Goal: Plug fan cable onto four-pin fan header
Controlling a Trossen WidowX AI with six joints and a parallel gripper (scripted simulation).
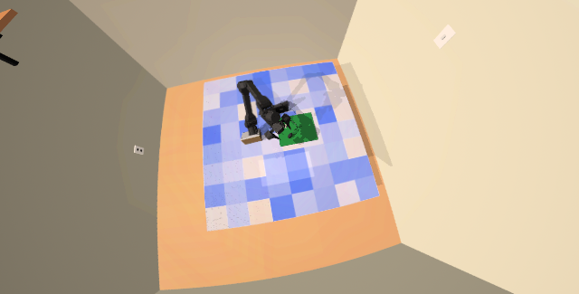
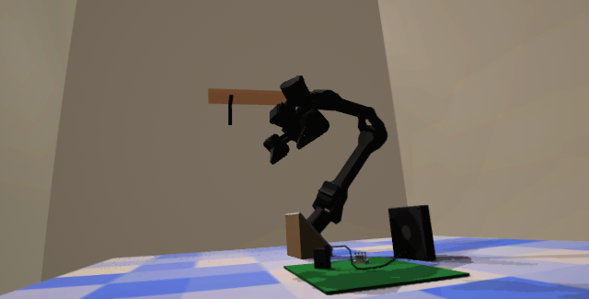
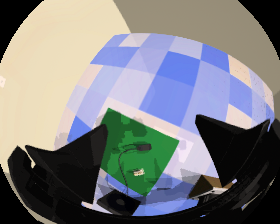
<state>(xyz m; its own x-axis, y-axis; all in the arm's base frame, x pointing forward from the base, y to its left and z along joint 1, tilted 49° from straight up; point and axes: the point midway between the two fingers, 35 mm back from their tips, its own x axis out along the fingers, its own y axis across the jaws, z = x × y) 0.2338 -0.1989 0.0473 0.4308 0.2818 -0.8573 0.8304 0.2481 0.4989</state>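
Right now the fan cable plug is 230 mm below my gripper tip, 60 mm to the left of it and 40 mm ahead of it. The rest, counted from my gripper tip: green board: 260 mm below, 120 mm to the left, 100 mm ahead; black fan: 290 mm to the left, 190 mm below, 10 mm ahead.
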